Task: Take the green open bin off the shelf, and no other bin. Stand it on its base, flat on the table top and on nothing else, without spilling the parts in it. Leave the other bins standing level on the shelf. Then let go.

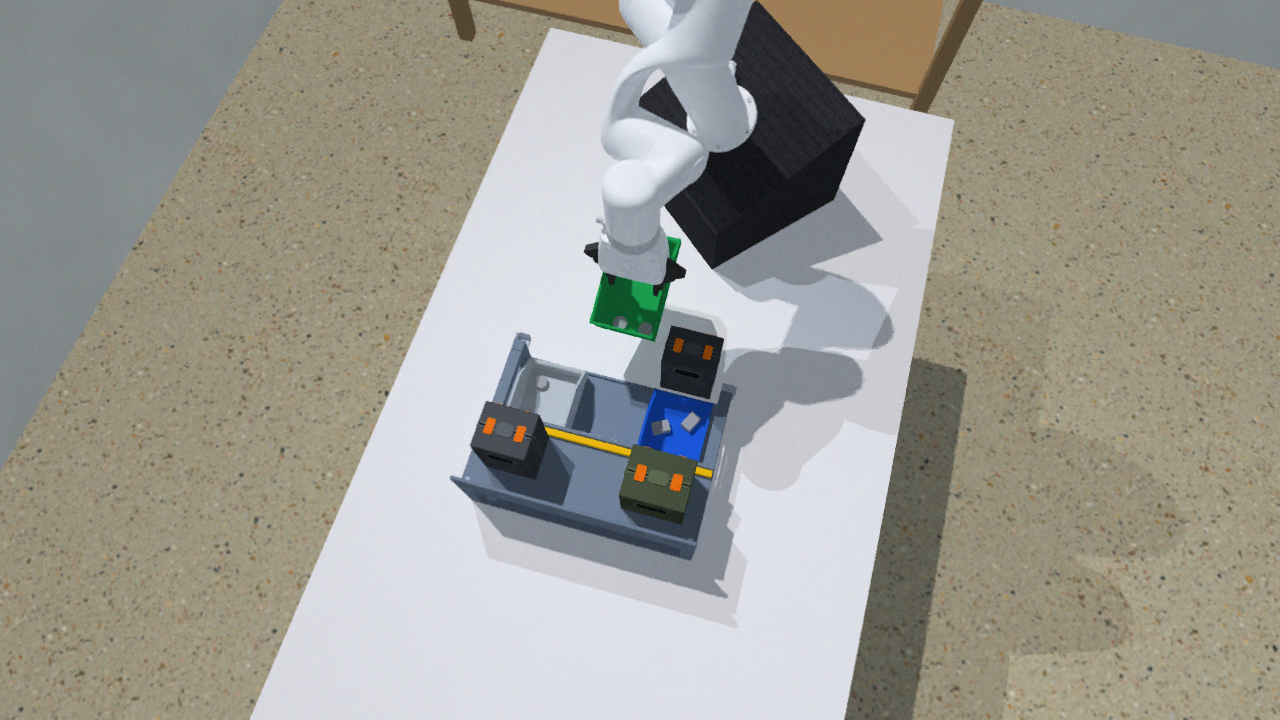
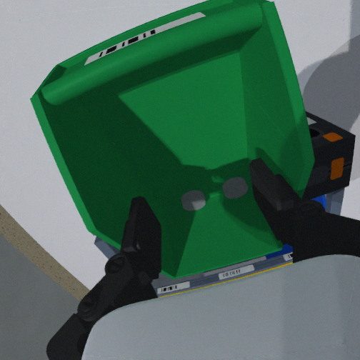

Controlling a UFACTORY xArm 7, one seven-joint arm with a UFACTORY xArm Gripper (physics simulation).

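Places are measured from the arm's base along level axes (x ahead, y left, z up), in centimetres.
Pixels of known places: gripper, fingertip midpoint: (image 1: 635, 282); arm's base at its link origin: (image 1: 722, 118).
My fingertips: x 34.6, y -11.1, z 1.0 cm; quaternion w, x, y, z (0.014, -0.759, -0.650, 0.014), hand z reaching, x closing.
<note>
For each thing: its middle in the pictures, then the offset to it from my fingertips. "spot": a spot on its surface instead. Level surfaces: height alone.
- green open bin at the middle of its body: (image 1: 636, 282) dx -0.6, dy +0.1, dz -0.9 cm
- pale grey bin at the middle of its body: (image 1: 543, 408) dx +18.3, dy -13.7, dz -14.3 cm
- blue bin at the middle of its body: (image 1: 671, 442) dx +21.6, dy +8.6, dz -14.3 cm
- slate-grey shelf at a spot on its surface: (image 1: 595, 490) spot: dx +32.4, dy -2.4, dz -8.4 cm
- black case at the middle of its body: (image 1: 691, 363) dx +8.0, dy +10.3, dz -12.0 cm
- dark case at the middle of its body: (image 1: 511, 441) dx +27.7, dy -15.5, dz -2.4 cm
- olive case at the middle of its body: (image 1: 658, 485) dx +31.4, dy +7.3, dz -3.7 cm
- White table top at its surface level: dz -18.6 cm
The green open bin (image 1: 633, 308) (image 2: 210, 120) is off the shelf, apart from its shadow, above the table behind the shelf. Two grey parts lie inside near its low front lip. Any small tilt cannot be told. My gripper (image 1: 634, 284) (image 2: 200, 195) has both fingers inside the bin, spread towards its side walls, and bears it; finger contact is partly hidden. A pale grey bin (image 1: 554, 407) with a part and a blue bin (image 1: 674, 444) with two grey parts stand on the slate-grey shelf (image 1: 595, 490), apart from the green bin.
A black case (image 1: 692, 360) (image 2: 325, 175) stands close to the right of the green bin, behind the shelf. A dark case (image 1: 506, 445) and an olive case (image 1: 657, 490) are at the shelf's front. A black block (image 1: 796, 134) is near the arm's base. White table top (image 1: 501, 277) shows left of the green bin.
</note>
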